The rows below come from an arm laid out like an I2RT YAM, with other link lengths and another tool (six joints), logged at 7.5 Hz.
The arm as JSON. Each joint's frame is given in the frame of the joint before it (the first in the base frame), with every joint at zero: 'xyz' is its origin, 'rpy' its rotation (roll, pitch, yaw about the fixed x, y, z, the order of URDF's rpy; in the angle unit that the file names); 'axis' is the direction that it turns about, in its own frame. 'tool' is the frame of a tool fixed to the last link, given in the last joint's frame.
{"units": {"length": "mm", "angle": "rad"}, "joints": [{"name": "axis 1", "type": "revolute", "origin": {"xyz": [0.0, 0.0, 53.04], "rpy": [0.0, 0.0, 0.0]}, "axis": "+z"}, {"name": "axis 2", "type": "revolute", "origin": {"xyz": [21.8, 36.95, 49.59], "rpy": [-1.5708, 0.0, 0.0]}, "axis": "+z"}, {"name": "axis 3", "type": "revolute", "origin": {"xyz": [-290.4, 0.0, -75.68], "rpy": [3.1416, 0.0, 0.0]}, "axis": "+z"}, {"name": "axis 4", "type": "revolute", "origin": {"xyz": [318.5, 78.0, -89.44], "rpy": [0.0, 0.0, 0.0]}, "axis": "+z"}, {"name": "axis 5", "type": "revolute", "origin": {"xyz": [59.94, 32.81, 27.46], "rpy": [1.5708, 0.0, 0.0]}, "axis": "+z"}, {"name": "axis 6", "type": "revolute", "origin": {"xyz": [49.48, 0.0, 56.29], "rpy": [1.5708, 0.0, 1.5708]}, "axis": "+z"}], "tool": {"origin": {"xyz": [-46.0, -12.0, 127.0], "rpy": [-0.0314, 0.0, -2.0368]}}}
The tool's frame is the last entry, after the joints.
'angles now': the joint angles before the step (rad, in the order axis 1, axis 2, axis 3, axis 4, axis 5, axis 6). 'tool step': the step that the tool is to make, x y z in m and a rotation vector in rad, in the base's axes. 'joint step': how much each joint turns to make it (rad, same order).
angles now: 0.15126, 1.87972, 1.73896, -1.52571, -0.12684, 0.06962
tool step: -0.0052, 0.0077, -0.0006, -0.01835, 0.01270, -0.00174
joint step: 0.02747, -0.00002, 0.00023, -0.01208, 0.01297, 0.03091
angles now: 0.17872, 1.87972, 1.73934, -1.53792, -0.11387, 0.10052
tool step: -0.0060, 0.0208, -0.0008, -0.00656, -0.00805, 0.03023
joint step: 0.05650, -0.00009, -0.00012, 0.00957, 0.00534, 0.02713
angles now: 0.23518, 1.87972, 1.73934, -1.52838, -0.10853, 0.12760
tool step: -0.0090, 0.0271, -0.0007, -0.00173, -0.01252, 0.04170
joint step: 0.07181, 0.00005, 0.00009, 0.01484, 0.00228, 0.03061
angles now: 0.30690, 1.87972, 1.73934, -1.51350, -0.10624, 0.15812
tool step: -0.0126, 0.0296, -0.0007, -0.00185, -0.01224, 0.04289
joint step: 0.08042, -0.00003, -0.00004, 0.01486, 0.00305, 0.03808
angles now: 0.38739, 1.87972, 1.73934, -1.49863, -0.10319, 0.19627
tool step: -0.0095, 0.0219, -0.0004, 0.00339, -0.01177, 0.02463
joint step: 0.05836, 0.00006, 0.00004, 0.01566, -0.00038, 0.03395
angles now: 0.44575, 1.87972, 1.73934, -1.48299, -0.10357, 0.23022
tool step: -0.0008, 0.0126, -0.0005, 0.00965, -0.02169, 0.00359
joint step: 0.02863, 0.00042, 0.00011, 0.02664, 0.00000, 0.02520
